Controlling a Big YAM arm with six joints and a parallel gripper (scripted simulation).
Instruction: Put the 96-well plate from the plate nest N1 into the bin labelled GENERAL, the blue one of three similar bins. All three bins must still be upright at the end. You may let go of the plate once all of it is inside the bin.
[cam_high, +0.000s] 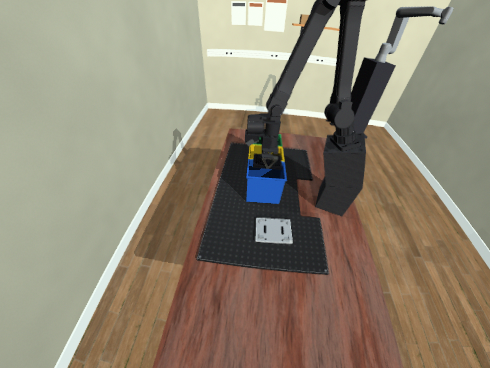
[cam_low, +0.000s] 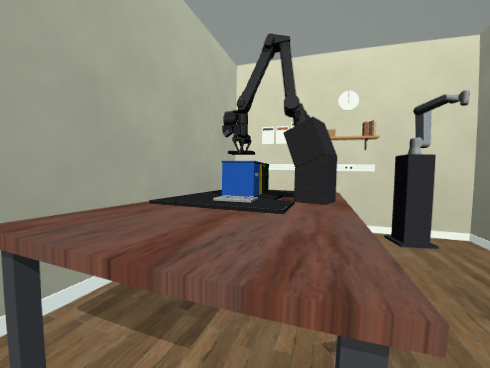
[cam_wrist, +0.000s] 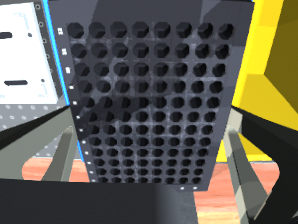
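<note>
My gripper is now 140 mm above the blue bin. Also, from my hand: yellow bin: 140 mm below, 130 mm to the right, 20 mm behind; then green bin: 260 mm to the right, 140 mm below, 40 mm behind; then 96-well plate: right at my hand.
</note>
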